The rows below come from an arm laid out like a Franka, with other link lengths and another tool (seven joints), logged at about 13 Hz.
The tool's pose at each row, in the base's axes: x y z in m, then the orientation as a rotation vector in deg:
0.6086 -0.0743 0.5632 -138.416 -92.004 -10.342
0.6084 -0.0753 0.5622 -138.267 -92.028 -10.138
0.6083 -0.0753 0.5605 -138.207 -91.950 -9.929
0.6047 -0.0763 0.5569 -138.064 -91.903 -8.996
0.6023 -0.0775 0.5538 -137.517 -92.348 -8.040
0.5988 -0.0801 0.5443 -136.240 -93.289 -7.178
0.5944 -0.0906 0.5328 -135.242 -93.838 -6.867
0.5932 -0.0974 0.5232 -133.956 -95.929 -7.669
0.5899 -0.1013 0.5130 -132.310 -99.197 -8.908
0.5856 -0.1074 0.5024 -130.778 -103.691 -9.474
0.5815 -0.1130 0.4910 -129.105 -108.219 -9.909
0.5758 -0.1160 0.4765 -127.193 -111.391 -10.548
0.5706 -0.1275 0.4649 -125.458 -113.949 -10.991
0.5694 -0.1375 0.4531 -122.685 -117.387 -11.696
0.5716 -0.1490 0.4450 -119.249 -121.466 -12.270
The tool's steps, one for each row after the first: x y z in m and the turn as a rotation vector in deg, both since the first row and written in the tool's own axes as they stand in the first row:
-0.0012 0.0003 0.0007 0.184 -0.048 -0.046
-0.0016 0.0004 0.0024 0.344 -0.104 -0.002
-0.0048 -0.0021 0.0057 0.856 -0.521 0.057
-0.0075 -0.0034 0.0084 1.475 -0.946 -0.309
-0.0134 -0.0045 0.0170 2.380 -1.172 -1.224
-0.0271 -0.0032 0.0255 3.005 -1.090 -1.862
-0.0358 -0.0006 0.0330 2.749 -0.843 -3.611
-0.0429 -0.0009 0.0419 2.040 -0.667 -6.211
-0.0525 -0.0012 0.0506 0.937 -1.428 -9.405
-0.0617 -0.0015 0.0603 -0.131 -2.277 -12.617
-0.0700 -0.0038 0.0736 -0.588 -2.422 -15.153
-0.0849 -0.0029 0.0820 -0.847 -2.528 -17.260
-0.0970 0.0012 0.0908 -1.029 -2.480 -20.269
-0.1083 0.0085 0.0955 -1.162 -2.580 -23.876

